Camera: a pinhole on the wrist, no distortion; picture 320 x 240 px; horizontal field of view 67.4 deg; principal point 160.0 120.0 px. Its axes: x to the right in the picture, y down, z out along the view. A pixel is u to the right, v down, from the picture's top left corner.
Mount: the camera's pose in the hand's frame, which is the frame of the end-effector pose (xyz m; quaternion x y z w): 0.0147 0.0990 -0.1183 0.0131 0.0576 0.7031 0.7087
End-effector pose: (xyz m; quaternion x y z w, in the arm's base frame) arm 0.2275 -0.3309 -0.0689 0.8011 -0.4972 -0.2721 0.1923
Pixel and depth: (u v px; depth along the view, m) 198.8 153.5 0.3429
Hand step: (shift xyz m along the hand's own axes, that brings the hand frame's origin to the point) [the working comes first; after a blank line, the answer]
In the camera's frame: 0.0555 0.0479 0.3429

0.0016 0.1763 0.2235
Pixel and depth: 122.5 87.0 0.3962
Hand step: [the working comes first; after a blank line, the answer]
In the camera's frame: -0.0619 -0.0545 0.3962

0.1083 0.0613 0.2736
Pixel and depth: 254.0 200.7 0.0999
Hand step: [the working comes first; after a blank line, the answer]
In the camera's frame: 0.0391 0.0336 0.0999

-0.0086 0.1447 -0.0182
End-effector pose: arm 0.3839 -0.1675 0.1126 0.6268 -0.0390 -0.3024 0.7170
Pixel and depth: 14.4 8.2 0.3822
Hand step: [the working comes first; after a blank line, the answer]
In the camera's frame: -0.2320 -0.1781 0.3822

0.2290 -0.1106 0.2582
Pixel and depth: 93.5 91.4 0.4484
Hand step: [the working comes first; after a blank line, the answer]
In the camera's frame: -0.1243 -0.0535 0.4484

0.1122 0.0024 0.3295
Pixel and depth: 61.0 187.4 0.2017
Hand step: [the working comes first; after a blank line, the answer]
In the camera's frame: -0.0832 0.0567 0.2017

-0.0219 0.0292 0.0929
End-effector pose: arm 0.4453 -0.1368 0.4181 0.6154 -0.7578 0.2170 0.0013
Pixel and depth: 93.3 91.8 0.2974
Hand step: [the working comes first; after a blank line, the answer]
In the camera's frame: -0.0827 -0.0350 0.2974

0.0788 0.0347 0.1788
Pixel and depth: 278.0 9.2 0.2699
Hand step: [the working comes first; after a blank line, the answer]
In the camera's frame: 0.1328 -0.1247 0.2699

0.1664 0.2470 0.1289
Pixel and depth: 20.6 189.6 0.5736
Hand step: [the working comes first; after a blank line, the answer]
In the camera's frame: -0.3333 0.1664 0.5736

-0.0951 -0.1960 0.4889
